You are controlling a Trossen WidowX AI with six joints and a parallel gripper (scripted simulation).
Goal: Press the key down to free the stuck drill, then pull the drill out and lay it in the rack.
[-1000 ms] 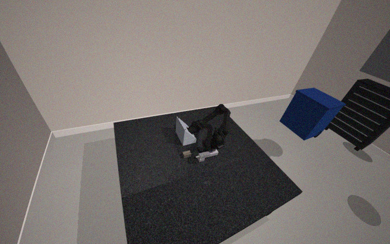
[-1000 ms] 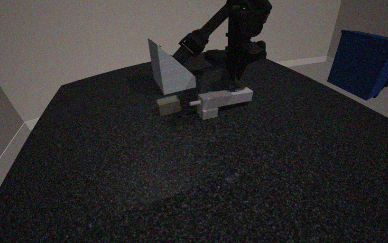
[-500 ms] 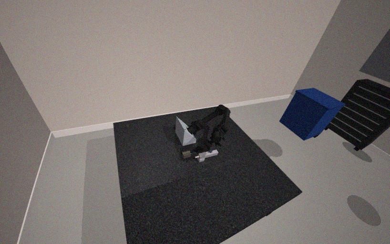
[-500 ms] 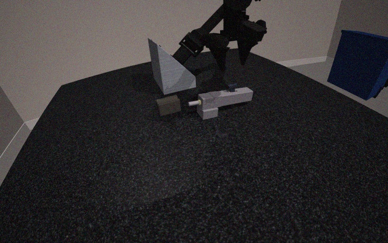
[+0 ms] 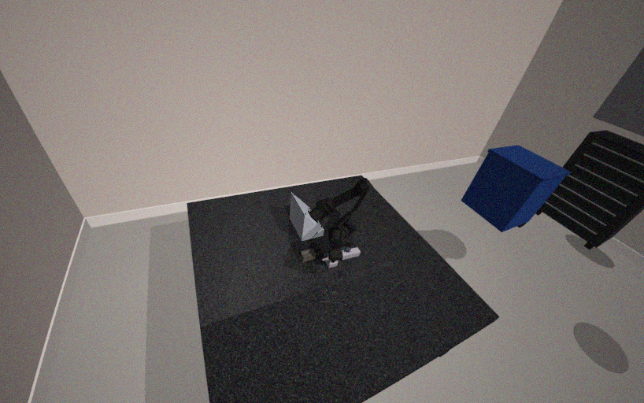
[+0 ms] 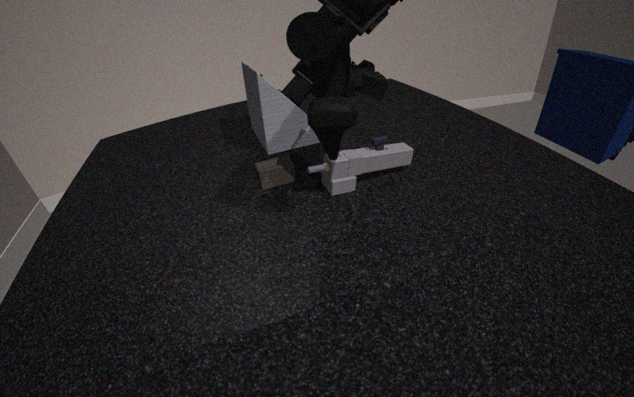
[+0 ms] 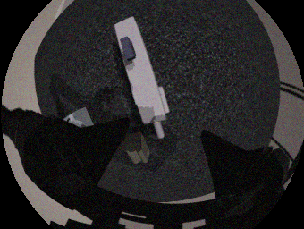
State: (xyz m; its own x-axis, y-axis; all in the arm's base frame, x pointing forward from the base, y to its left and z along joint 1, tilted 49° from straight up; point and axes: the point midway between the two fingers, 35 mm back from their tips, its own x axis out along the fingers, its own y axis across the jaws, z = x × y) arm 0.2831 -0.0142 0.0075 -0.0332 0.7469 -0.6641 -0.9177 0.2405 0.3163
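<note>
Right now the drill is 5 cm below my gripper tip, 2 cm to the left of it and 2 cm behind it. Round my gripper tip: light grey housing block 8 cm to the left, 6 cm below, 2 cm behind; then key 11 cm to the left, 5 cm below, 2 cm behind.
</note>
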